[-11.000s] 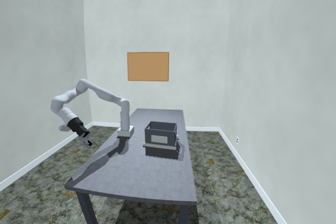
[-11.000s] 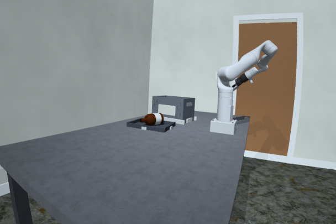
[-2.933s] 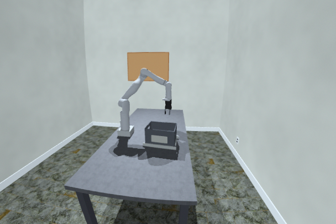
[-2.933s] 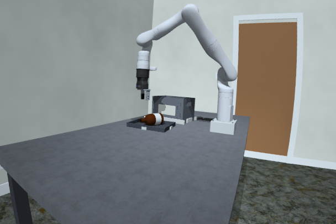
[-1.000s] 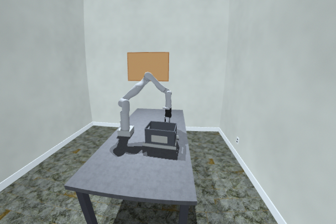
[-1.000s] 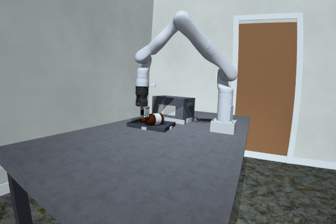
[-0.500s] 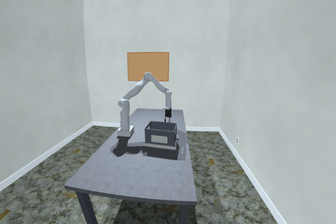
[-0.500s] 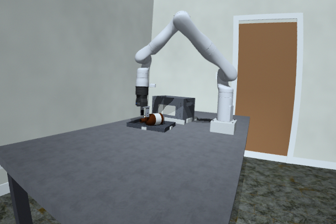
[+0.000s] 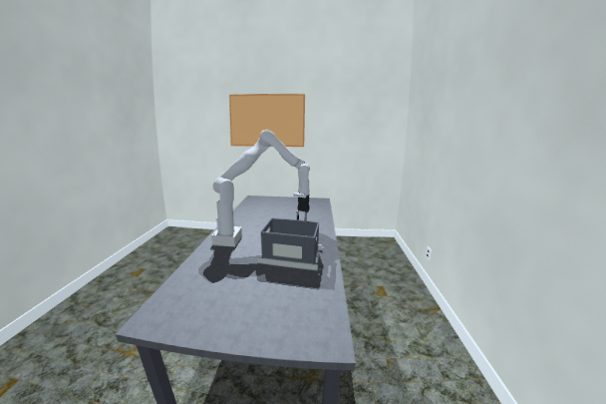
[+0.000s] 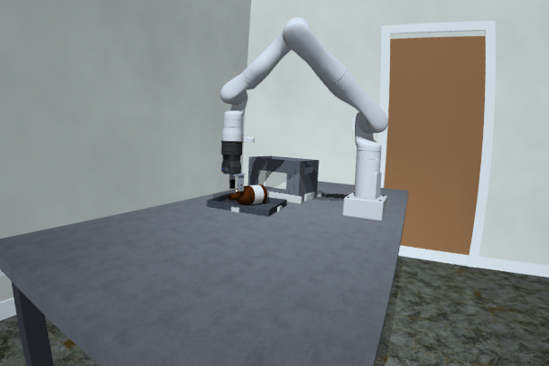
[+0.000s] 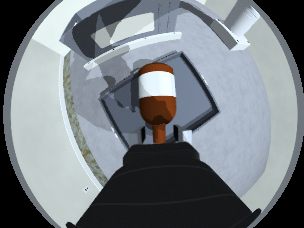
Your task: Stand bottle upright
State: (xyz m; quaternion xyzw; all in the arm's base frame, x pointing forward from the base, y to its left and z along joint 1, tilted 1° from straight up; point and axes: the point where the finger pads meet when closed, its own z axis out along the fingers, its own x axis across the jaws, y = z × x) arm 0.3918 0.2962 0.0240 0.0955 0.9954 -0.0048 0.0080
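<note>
The bottle lies 10 mm behind my hand, 50 mm to the right of it and 40 mm below it. The rest, counted from my hand: tray: 20 mm behind, 50 mm to the right, 70 mm below; then crate: 30 mm ahead, 340 mm to the right.
</note>
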